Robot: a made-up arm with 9 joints. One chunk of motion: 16 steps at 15 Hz.
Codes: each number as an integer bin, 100 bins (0 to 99) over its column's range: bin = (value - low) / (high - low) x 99, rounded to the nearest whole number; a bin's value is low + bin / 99 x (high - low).
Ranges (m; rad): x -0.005..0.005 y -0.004..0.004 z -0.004..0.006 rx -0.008..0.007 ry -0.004..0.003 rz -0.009..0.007
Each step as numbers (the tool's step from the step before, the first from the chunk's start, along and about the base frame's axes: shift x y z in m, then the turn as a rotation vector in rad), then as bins.
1 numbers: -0.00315 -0.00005 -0.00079 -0.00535 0.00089 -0.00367
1 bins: 18 49 32 17 69 33
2 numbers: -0.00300 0.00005 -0.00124 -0.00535 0.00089 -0.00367
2 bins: 20 50 27 17 69 33
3 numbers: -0.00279 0.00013 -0.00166 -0.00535 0.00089 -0.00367
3 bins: 22 51 23 17 69 33
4 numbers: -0.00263 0.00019 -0.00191 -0.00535 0.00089 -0.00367
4 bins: 23 52 21 17 69 33
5 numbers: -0.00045 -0.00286 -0.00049 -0.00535 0.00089 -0.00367
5 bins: 45 14 35 17 69 33
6 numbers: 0.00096 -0.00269 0.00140 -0.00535 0.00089 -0.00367
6 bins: 59 16 53 17 69 33
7 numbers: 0.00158 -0.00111 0.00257 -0.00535 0.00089 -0.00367
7 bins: 65 36 65 17 69 33
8 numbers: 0.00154 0.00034 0.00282 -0.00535 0.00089 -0.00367
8 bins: 65 54 68 17 69 33
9 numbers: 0.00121 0.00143 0.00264 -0.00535 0.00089 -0.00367
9 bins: 61 67 66 17 69 33
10 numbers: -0.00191 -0.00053 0.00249 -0.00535 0.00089 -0.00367
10 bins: 31 43 64 17 69 33
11 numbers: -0.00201 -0.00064 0.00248 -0.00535 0.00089 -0.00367
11 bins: 30 42 64 17 69 33
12 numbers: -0.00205 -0.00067 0.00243 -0.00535 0.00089 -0.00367
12 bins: 29 41 64 17 69 33
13 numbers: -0.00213 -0.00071 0.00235 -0.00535 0.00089 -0.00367
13 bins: 28 41 63 17 69 33
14 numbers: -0.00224 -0.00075 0.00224 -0.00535 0.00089 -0.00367
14 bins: 27 40 62 17 69 33
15 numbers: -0.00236 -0.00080 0.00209 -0.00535 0.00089 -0.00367
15 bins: 26 40 60 17 69 33
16 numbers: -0.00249 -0.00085 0.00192 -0.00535 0.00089 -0.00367
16 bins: 25 39 59 17 69 33
